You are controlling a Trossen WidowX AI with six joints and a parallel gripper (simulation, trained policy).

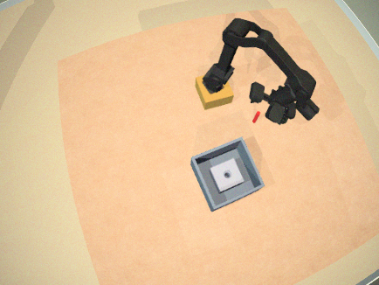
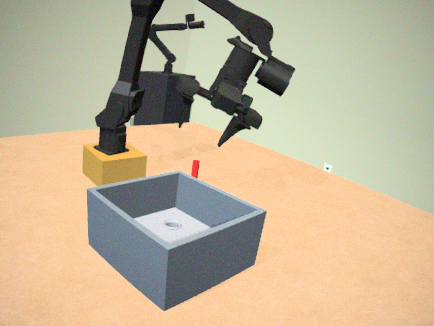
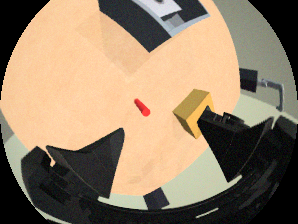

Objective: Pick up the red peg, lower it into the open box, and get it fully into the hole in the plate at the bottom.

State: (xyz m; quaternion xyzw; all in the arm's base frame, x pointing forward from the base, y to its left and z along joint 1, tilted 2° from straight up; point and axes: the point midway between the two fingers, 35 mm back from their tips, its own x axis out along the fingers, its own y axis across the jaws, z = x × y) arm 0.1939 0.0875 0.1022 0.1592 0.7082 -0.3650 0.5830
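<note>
Right now my gripper tip is 9 cm above the red peg. The rest, counted from my gripper tip: grey box 22 cm to the right, 13 cm ahead, 11 cm below; pale plate 22 cm to the right, 13 cm ahead, 9 cm below.
</note>
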